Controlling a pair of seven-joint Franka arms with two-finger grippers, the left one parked.
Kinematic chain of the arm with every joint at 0, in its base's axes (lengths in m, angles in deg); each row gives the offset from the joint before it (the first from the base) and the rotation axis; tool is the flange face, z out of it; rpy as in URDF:
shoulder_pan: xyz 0 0 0.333 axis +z
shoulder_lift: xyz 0 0 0 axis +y
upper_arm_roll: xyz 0 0 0.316 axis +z
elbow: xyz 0.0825 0 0 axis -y
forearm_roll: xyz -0.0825 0 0.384 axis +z
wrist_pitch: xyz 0 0 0 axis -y
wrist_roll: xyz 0.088 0 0 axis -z
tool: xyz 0 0 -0.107 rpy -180 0 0
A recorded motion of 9 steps. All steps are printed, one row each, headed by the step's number.
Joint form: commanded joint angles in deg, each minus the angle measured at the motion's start. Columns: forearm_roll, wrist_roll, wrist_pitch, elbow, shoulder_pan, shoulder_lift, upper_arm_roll.
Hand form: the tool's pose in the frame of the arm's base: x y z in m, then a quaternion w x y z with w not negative. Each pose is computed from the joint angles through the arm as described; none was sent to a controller.
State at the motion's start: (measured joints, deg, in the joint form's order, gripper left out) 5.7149 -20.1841 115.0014 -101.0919 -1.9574 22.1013 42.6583
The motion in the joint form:
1: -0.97 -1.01 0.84 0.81 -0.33 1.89 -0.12
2: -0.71 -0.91 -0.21 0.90 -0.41 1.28 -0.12
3: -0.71 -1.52 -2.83 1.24 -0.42 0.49 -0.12
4: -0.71 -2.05 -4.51 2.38 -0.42 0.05 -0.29
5: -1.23 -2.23 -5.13 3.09 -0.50 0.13 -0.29
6: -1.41 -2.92 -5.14 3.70 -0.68 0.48 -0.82
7: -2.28 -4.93 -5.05 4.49 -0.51 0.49 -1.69
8: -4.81 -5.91 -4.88 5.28 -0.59 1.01 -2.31
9: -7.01 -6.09 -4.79 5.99 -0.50 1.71 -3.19
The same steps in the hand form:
1: 0.5103 0.3814 0.3858 0.16972 -0.86468 -0.47015 0.04989
2: 0.5085 0.3802 0.3904 0.16794 -0.86495 -0.46982 0.05402
3: 0.5042 0.3783 0.3964 0.16235 -0.86049 -0.47828 0.06673
4: 0.5063 0.3764 0.4064 0.16007 -0.85829 -0.48289 0.06738
5: 0.5090 0.3751 0.4103 0.15683 -0.85741 -0.48569 0.06603
6: 0.5164 0.3695 0.4105 0.15707 -0.85772 -0.48556 0.06224
7: 0.5243 0.3637 0.4141 0.15009 -0.85246 -0.49812 0.05163
8: 0.5343 0.3559 0.4134 0.13221 -0.85021 -0.50772 0.04339
9: 0.5441 0.3477 0.4098 0.11636 -0.85165 -0.50947 0.03997

